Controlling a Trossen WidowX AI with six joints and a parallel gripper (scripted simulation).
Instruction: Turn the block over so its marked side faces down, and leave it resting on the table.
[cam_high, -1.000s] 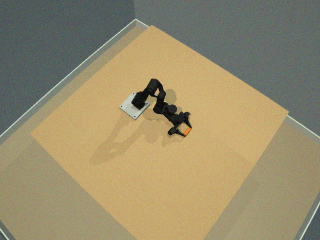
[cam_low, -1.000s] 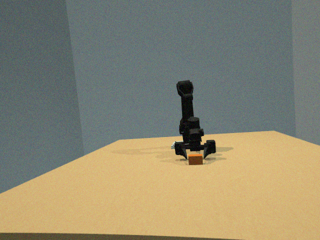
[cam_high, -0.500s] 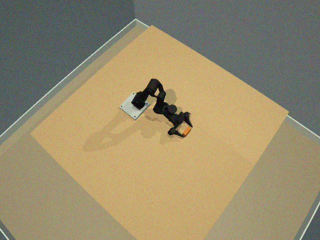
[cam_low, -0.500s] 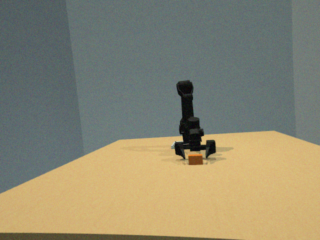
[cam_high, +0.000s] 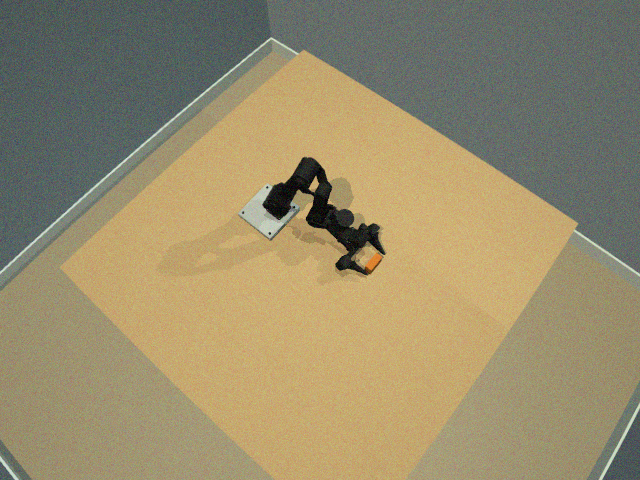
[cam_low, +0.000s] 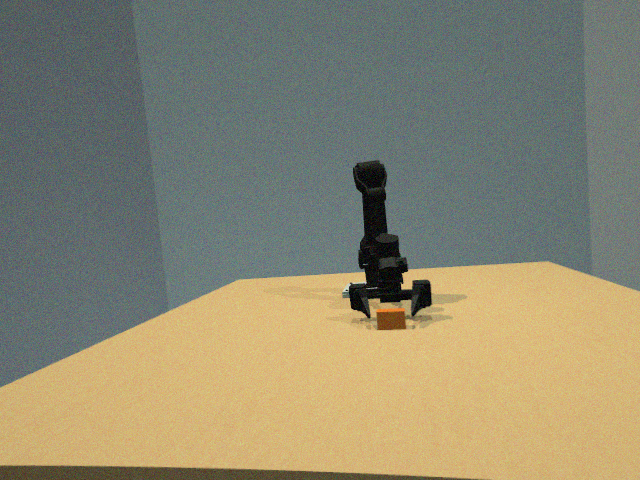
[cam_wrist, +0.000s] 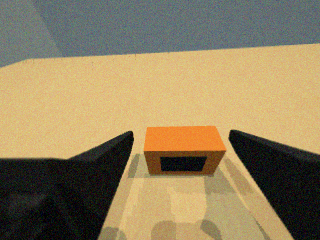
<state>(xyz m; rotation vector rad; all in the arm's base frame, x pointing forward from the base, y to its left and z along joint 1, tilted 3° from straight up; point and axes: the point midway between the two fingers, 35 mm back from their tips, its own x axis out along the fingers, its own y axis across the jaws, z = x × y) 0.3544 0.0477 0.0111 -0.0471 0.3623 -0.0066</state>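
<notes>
The orange block lies 20 mm behind my gripper tip and 10 mm below it.
</notes>
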